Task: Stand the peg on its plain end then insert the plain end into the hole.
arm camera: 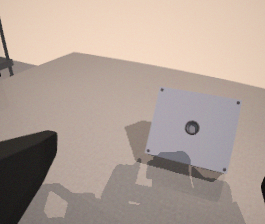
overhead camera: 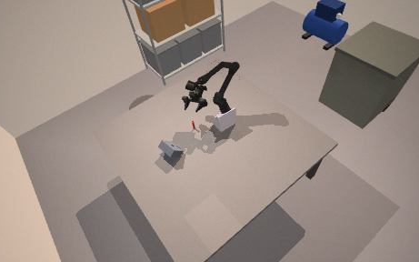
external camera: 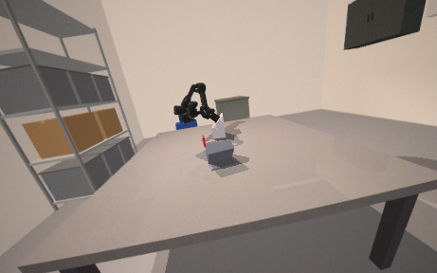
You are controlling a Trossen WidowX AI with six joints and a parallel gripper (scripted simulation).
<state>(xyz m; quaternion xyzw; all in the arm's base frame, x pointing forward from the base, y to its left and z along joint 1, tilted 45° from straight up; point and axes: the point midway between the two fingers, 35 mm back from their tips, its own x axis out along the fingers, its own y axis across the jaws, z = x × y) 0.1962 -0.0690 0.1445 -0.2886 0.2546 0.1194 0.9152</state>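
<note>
My gripper tip is now 15 cm above the red peg, 1 cm to the left of it and 1 cm past it. The rest, counted from my gripper tip: grey sloped panel: 25 cm ahead, 15 cm below, 5 cm to the left.
</note>
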